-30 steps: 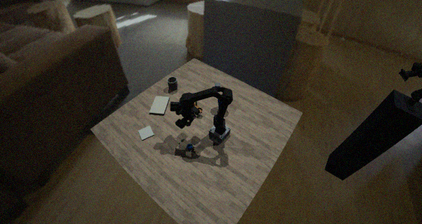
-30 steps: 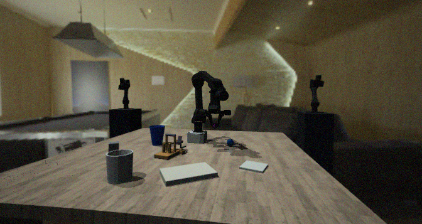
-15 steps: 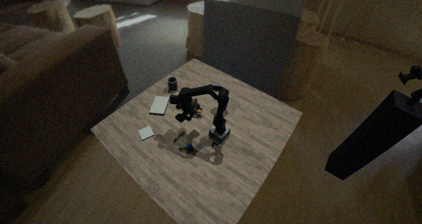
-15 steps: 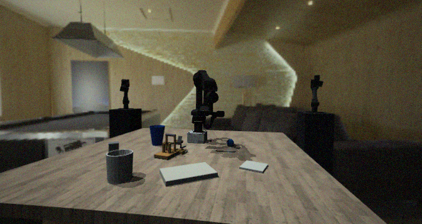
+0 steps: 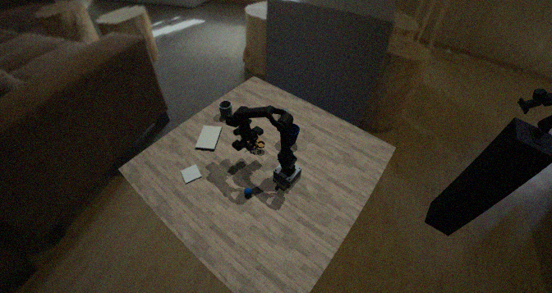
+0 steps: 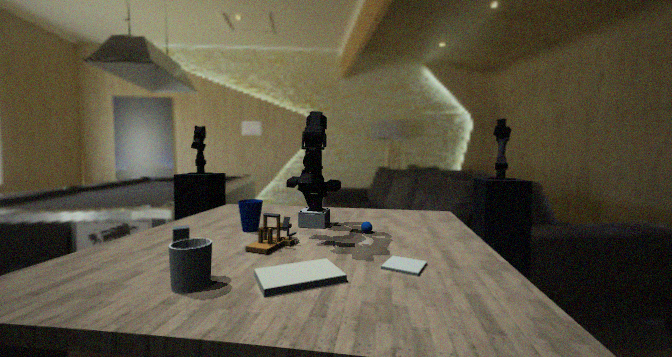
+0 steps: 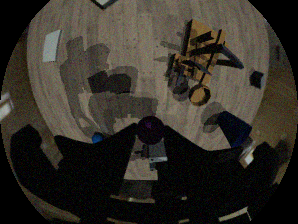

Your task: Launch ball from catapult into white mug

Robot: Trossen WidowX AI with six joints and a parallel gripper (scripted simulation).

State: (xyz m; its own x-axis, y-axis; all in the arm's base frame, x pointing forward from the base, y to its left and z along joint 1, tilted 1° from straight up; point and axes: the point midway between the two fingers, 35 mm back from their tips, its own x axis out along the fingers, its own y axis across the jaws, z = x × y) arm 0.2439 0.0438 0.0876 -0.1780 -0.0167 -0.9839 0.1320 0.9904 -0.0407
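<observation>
My gripper tip is now 10 cm to the left of the wooden catapult, 8 cm short of it and 7 cm above it. Also, from my gripper tip: blue cup: 28 cm to the right, 9 cm below, 9 cm behind; then purple ball: 1 cm above; then blue ball: 18 cm to the left, 13 cm behind, 10 cm below.
</observation>
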